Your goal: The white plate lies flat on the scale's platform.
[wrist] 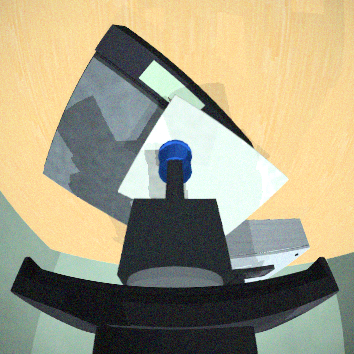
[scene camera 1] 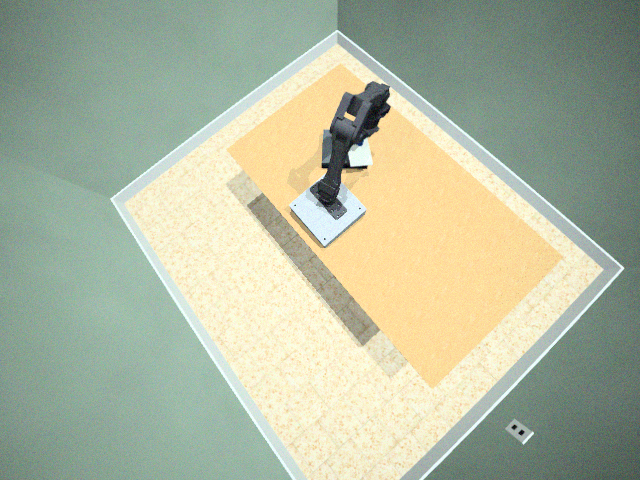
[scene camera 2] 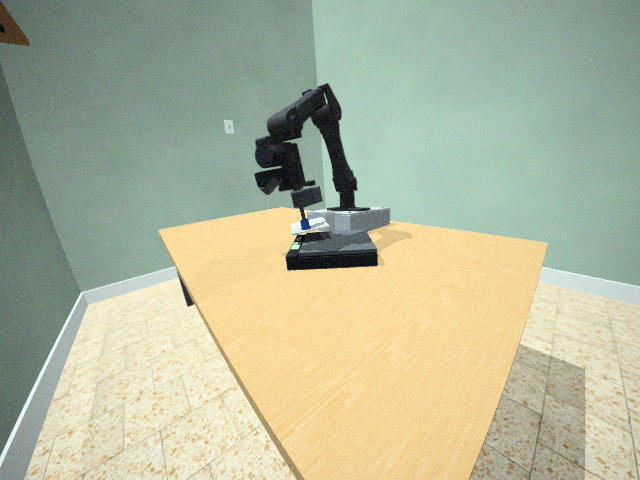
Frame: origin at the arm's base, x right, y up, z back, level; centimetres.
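Seen in the pictures: end effector, tool point: [wrist: 174, 149] [scene camera 1: 359, 145] [scene camera 2: 306, 231]; arm's base, origin of the base link: [scene camera 1: 328, 200] [scene camera 2: 347, 210].
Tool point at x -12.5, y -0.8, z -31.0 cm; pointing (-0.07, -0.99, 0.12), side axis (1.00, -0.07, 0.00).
Note:
Offsets run from my tool point to a thing's top centre. Level surfaces: height alone.
The white plate @(dx +3.4, dy +1.9, dz +3.3 cm) [scene camera 1: 363, 156] [scene camera 2: 319, 223] [wrist: 220, 165] hangs from the blue suction cup of my gripper [scene camera 1: 360, 142] [scene camera 2: 305, 224] [wrist: 175, 159]. The cup sits on the plate's top face, off its middle. The black scale @(dx -5.8, dy -2.5, dz +4.3 cm) [scene camera 2: 333, 260] [wrist: 120, 54] stands on the table, with a grey platform @(dx -6.9, dy -2.5, dz +5.5 cm) [scene camera 2: 343, 242] [wrist: 102, 82] and a pale green display. The plate is a little above the scale and looks slightly tilted in the second scene view. In the wrist view it covers the platform's right part and some of the display side, and sticks out past the scale's edge.
The arm's pale grey base block [scene camera 1: 326, 229] [scene camera 2: 369, 219] [wrist: 272, 235] stands close behind the scale. The wooden table top @(dy -7.0 cm) [scene camera 1: 439, 232] [scene camera 2: 372, 330] extends around both. The arm's upper links hide part of the scale in the first scene view.

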